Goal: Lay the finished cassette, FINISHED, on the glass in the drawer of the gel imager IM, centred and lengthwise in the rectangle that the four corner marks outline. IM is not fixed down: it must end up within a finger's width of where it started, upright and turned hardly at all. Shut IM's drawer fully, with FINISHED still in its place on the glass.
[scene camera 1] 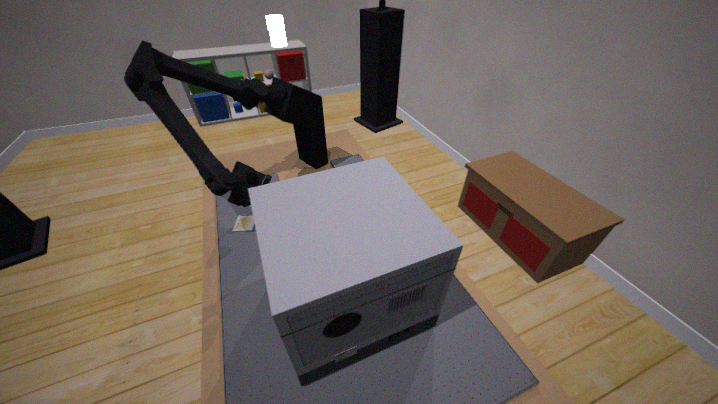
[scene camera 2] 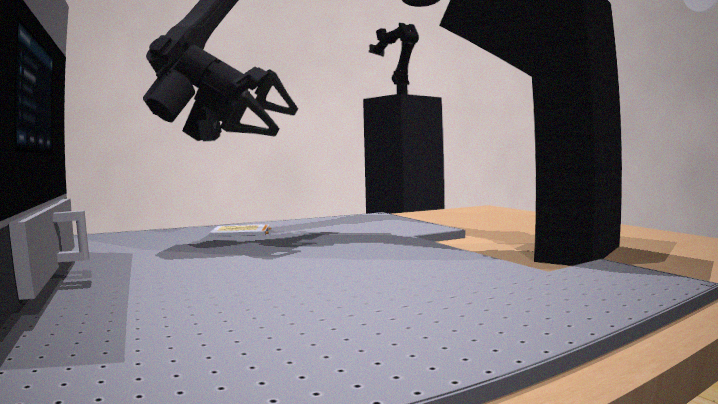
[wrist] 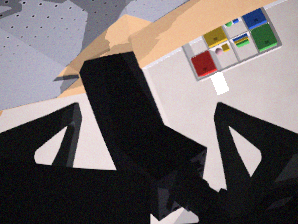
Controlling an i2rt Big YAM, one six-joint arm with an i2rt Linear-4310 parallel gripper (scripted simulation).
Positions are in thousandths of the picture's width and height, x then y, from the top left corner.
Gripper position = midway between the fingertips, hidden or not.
Note:
In view: the gripper (scene camera 2: 400, 301) and a gel imager (scene camera 1: 494, 645).
The gel imager also shows in scene camera 2 (scene camera 2: 56, 100). The gripper also shows in the wrist view (wrist: 495, 489). The wrist view misses the gel imager: it is out of frame.

